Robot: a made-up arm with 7 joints.
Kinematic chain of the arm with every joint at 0, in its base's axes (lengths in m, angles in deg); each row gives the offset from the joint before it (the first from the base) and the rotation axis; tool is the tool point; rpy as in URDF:
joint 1: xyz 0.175 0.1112 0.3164 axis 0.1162 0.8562 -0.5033
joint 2: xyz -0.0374 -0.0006 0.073 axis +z
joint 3: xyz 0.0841 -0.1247 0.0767 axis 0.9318 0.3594 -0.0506
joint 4: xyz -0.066 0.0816 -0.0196 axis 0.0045 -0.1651 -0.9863
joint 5: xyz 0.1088 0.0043 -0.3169 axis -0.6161 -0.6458 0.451
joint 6: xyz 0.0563 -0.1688 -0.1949 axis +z
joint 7: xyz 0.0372 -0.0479 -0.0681 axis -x
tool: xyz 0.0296 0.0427 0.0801 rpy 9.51 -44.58 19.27
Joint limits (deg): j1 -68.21..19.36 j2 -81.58..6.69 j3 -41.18..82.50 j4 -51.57..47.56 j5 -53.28..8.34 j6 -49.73..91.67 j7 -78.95..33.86
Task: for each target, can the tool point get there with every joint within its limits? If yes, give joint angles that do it. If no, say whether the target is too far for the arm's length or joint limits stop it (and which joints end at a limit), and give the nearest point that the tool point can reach.
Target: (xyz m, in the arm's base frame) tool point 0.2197 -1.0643 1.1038
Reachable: no: too far | nearest point 0.4469 -0.4897 0.5714 | short by 0.816 m
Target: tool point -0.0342 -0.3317 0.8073
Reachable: no: joint limits stop it (at a limit: joint 1, joint 3, joint 4, joint 5) | nearest point -0.2449 -0.4292 0.4068 | short by 0.463 m
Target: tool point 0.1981 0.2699 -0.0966
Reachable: yes | joints -1.32 -17.53 31.81 -34.41 -36.48 10.47 -57.24
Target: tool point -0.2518 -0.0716 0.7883
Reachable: no: joint limits stop it (at a limit: joint 1, joint 2, joint 3, joint 4, joint 5) | nearest point -0.4723 -0.0970 0.4940 | short by 0.369 m
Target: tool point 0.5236 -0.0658 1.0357
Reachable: no: joint limits stop it (at a limit: joint 1, joint 2, joint 3, joint 5, joint 7) | nearest point 0.5797 -0.0916 0.8153 | short by 0.229 m
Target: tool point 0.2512 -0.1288 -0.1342
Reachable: yes | joints -15.26 -19.45 -4.95 24.75 -46.69 -6.98 -36.56
